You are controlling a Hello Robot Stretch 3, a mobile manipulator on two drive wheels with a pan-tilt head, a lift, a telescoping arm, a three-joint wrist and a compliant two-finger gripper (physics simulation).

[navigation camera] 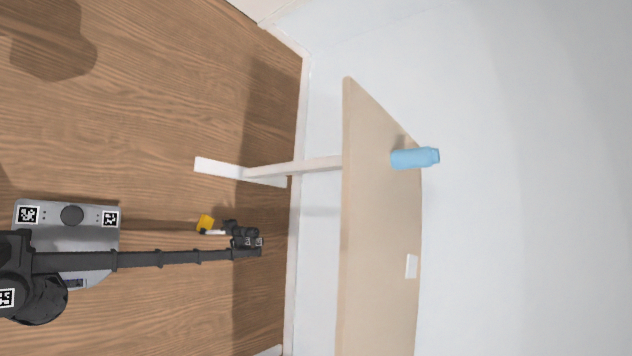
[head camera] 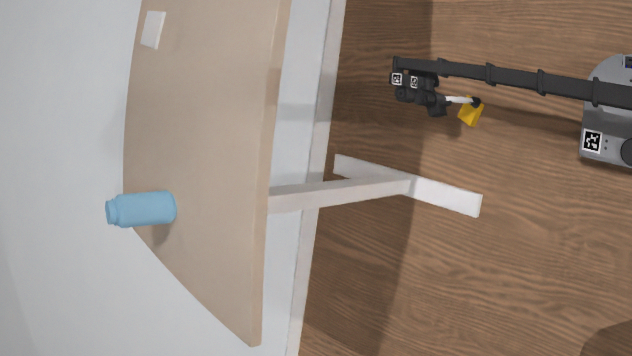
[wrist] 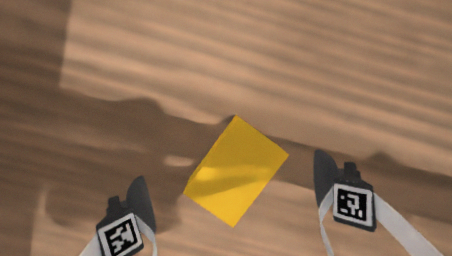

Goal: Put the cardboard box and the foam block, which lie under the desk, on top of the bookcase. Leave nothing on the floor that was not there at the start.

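Places are measured from the robot's base along level axes (x ahead, y left, z up), in centimetres.
Where they show: gripper, fingertip midpoint: [navigation camera: 211,226] [head camera: 462,107]; robot's base, link origin: [navigation camera: 72,214] [head camera: 631,150].
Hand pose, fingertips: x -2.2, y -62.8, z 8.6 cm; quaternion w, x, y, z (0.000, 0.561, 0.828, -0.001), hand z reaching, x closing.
Each offset is from my fingertips to the top centre of the thing. "pt": to the spot under its first point. Level surfaces: height alone.
The yellow block {dx +0.6, dy +0.7, dz -4.1 cm} [head camera: 470,113] [navigation camera: 205,223] [wrist: 238,175], which looks like the foam block, lies on the floor in front of the desk {dz +86.4 cm} [head camera: 210,125] [navigation camera: 380,215]. My gripper [head camera: 474,102] [navigation camera: 204,231] [wrist: 232,181] is open and empty. In the wrist view its two fingers stand wide apart, one on each side of the block and apart from it. In the head view one fingertip overlaps the block's upper edge; the height between them is hard to tell. The other finger is hidden there. The cardboard box and the bookcase do not show.
The white desk foot [head camera: 447,196] [navigation camera: 217,168] stands on the floor beside the block. A blue bottle {dx +28.4, dy -19.4, dz +102.9 cm} [head camera: 145,209] [navigation camera: 414,158] and a white flat rectangle {pt dx -12.8, dy -41.3, dz +87.3 cm} [head camera: 153,30] [navigation camera: 411,266] are at the desk's wall side. My grey base [head camera: 597,120] [navigation camera: 90,242] is on the room side, with the arm extended toward the desk.
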